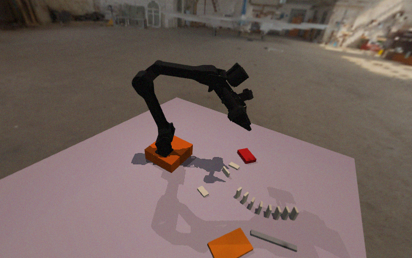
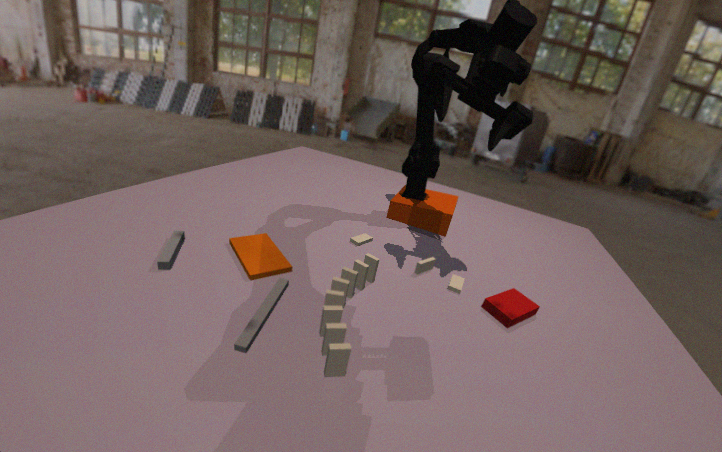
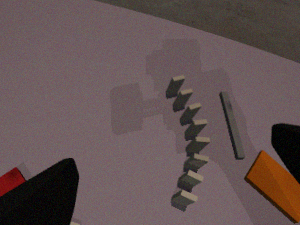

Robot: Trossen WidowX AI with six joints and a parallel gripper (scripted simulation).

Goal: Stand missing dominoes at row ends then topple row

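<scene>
The orange flat plate lies 300 mm to the right of my gripper tip, 280 mm below it and 80 mm ahead of it. From my gripper tip the other things lie so: short grey bar 430 mm to the right, 280 mm below, 160 mm ahead; then red block 280 mm below, 170 mm to the left, 20 mm behind.
</scene>
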